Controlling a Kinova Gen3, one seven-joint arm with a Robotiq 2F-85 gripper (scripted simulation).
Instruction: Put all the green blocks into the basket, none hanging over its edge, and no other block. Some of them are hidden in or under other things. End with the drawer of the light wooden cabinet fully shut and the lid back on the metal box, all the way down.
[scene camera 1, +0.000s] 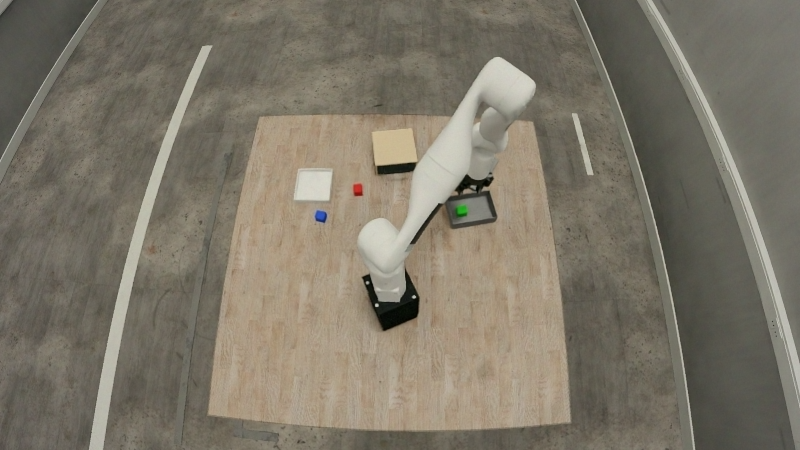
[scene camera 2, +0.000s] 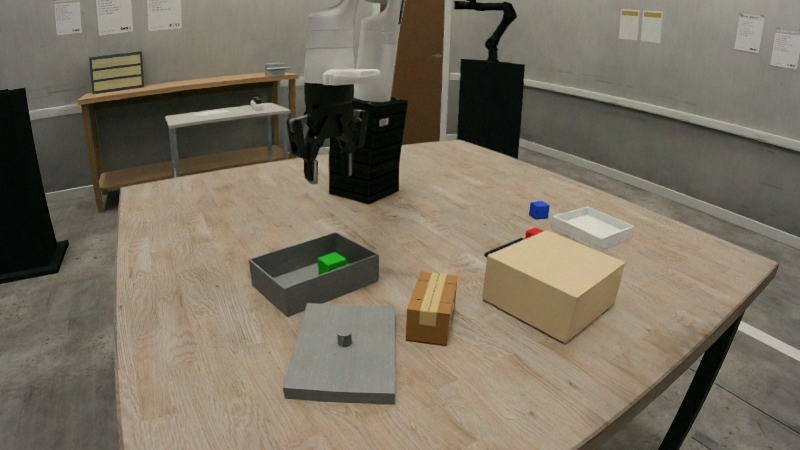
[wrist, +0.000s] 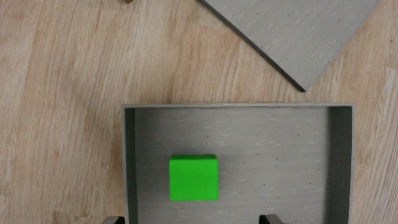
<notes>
In view: my gripper (scene camera 2: 329, 179), a green block (wrist: 192, 177), a light wooden cabinet (scene camera 2: 559, 286), a white basket (scene camera 2: 576, 223) and a box lid (scene camera 2: 361, 370).
The light wooden cabinet shows as well in scene camera 1 (scene camera 1: 394, 150). The white basket also shows in scene camera 1 (scene camera 1: 312, 186). The wrist view does not show the light wooden cabinet: it is out of frame. The wrist view misses the white basket: it is out of frame.
</notes>
